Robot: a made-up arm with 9 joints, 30 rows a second.
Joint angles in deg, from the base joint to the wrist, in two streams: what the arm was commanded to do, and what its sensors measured. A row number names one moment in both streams.
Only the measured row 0 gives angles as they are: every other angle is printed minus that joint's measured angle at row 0.
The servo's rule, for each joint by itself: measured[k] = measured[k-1] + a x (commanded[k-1-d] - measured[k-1]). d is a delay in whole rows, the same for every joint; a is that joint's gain. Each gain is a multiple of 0.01, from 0.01 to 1. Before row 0 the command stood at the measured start. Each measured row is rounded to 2 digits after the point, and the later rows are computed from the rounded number. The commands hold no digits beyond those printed.
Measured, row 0:
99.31 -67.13 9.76 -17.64 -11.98 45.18 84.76 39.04 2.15
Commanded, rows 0 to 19:
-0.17 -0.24 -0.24 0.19 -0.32 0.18 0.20 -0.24 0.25
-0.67 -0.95 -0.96 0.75 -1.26 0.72 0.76 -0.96 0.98
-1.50 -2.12 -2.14 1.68 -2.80 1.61 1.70 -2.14 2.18
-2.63 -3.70 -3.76 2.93 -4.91 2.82 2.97 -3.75 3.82
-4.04 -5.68 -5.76 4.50 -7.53 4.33 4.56 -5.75 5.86
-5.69 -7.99 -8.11 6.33 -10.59 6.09 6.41 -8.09 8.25
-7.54 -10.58 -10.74 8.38 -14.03 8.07 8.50 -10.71 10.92
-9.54 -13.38 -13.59 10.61 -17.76 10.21 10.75 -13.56 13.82
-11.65 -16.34 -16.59 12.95 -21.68 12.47 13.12 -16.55 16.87
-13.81 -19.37 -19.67 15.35 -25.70 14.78 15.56 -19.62 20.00
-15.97 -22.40 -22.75 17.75 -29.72 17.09 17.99 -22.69 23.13
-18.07 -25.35 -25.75 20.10 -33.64 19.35 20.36 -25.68 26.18
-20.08 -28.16 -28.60 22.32 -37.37 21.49 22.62 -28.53 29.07
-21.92 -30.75 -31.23 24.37 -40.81 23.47 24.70 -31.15 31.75
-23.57 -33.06 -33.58 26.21 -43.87 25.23 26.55 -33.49 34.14
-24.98 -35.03 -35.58 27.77 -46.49 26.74 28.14 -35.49 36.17
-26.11 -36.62 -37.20 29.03 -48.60 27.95 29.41 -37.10 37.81
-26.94 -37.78 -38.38 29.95 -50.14 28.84 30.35 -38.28 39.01
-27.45 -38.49 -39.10 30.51 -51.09 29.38 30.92 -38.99 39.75
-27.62 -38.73 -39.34 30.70 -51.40 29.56 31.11 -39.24 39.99
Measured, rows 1 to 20:
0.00 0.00 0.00 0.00 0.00 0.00 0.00 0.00 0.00
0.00 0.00 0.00 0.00 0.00 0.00 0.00 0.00 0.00
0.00 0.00 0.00 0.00 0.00 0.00 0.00 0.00 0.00
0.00 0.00 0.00 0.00 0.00 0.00 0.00 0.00 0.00
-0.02 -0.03 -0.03 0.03 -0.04 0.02 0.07 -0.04 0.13
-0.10 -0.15 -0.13 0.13 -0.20 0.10 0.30 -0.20 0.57
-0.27 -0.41 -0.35 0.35 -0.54 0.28 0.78 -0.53 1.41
-0.55 -0.84 -0.73 0.71 -1.11 0.58 1.52 -1.08 2.66
-0.97 -1.47 -1.28 1.24 -1.94 1.03 2.55 -1.87 4.32
-1.54 -2.32 -2.03 1.95 -3.06 1.64 3.86 -2.93 6.36
-2.26 -3.39 -2.99 2.85 -4.49 2.41 5.44 -4.25 8.73
-3.13 -4.69 -4.16 3.94 -6.22 3.35 7.25 -5.83 11.38
-4.15 -6.20 -5.53 5.20 -8.23 4.44 9.25 -7.65 14.23
-5.31 -7.91 -7.09 6.62 -10.50 5.68 11.40 -9.68 17.23
-6.59 -9.79 -8.81 8.18 -13.00 7.05 13.64 -11.89 20.30
-7.97 -11.81 -10.67 9.85 -15.68 8.53 15.92 -14.23 23.36
-9.42 -13.94 -12.64 11.60 -18.50 10.09 18.20 -16.66 26.33
-10.92 -16.13 -14.68 13.39 -21.40 11.70 20.41 -19.12 29.15
-12.44 -18.33 -16.76 15.18 -24.32 13.32 22.50 -21.56 31.74
-13.94 -20.50 -18.83 16.94 -27.20 14.93 24.42 -23.93 34.04
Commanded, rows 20 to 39:
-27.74 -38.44 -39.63 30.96 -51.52 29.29 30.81 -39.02 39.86
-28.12 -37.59 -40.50 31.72 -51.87 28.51 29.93 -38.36 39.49
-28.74 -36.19 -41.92 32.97 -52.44 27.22 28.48 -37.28 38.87
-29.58 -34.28 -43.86 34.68 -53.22 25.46 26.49 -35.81 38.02
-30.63 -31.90 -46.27 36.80 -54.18 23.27 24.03 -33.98 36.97
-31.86 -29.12 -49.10 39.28 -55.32 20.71 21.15 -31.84 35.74
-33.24 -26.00 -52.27 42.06 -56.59 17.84 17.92 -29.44 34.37
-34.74 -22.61 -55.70 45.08 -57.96 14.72 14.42 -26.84 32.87
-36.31 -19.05 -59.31 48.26 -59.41 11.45 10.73 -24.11 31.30
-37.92 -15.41 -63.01 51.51 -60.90 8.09 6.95 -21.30 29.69
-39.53 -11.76 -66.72 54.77 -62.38 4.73 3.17 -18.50 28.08
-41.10 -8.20 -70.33 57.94 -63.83 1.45 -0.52 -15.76 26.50
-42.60 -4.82 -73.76 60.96 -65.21 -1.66 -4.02 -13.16 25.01
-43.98 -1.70 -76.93 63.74 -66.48 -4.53 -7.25 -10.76 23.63
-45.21 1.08 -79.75 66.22 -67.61 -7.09 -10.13 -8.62 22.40
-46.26 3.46 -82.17 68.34 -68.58 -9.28 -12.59 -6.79 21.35
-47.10 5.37 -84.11 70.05 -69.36 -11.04 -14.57 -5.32 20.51
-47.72 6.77 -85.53 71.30 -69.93 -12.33 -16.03 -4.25 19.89
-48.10 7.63 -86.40 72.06 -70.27 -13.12 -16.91 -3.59 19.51
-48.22 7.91 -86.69 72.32 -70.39 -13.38 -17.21 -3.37 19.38
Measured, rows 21 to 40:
-15.40 -22.60 -20.85 18.63 -29.98 16.49 26.12 -26.17 36.00
-16.78 -24.57 -22.78 20.21 -32.60 17.97 27.56 -28.23 37.57
-18.06 -26.38 -24.58 21.65 -35.00 19.34 28.70 -30.06 38.70
-19.21 -27.99 -26.20 22.92 -37.13 20.57 29.52 -31.62 39.37
-20.23 -29.35 -27.68 24.05 -39.00 21.62 29.96 -32.88 39.62
-21.18 -30.42 -29.09 25.12 -40.67 22.45 29.95 -33.81 39.55
-22.09 -31.17 -30.50 26.22 -42.20 23.02 29.45 -34.40 39.20
-22.99 -31.57 -31.97 27.40 -43.63 23.31 28.44 -34.64 38.59
-23.91 -31.61 -33.54 28.72 -45.00 23.31 26.94 -34.53 37.75
-24.86 -31.29 -35.25 30.20 -46.34 23.00 24.97 -34.07 36.70
-25.87 -30.60 -37.12 31.86 -47.67 22.38 22.57 -33.28 35.49
-26.93 -29.56 -39.16 33.71 -49.01 21.46 19.80 -32.19 34.13
-28.06 -28.19 -41.38 35.75 -50.36 20.26 16.72 -30.82 32.66
-29.24 -26.53 -43.76 37.96 -51.73 18.80 13.40 -29.20 31.12
-30.47 -24.61 -46.29 40.31 -53.11 17.11 9.92 -27.38 29.54
-31.75 -22.48 -48.93 42.78 -54.50 15.23 6.37 -25.40 27.96
-33.05 -20.18 -51.66 45.33 -55.89 13.20 2.84 -23.32 26.43
-34.36 -17.78 -54.44 47.91 -57.27 11.07 -0.59 -21.18 24.97
-35.66 -15.33 -57.22 50.47 -58.61 8.89 -3.83 -19.04 23.63
-36.93 -12.89 -59.96 52.97 -59.91 6.71 -6.81 -16.96 22.44

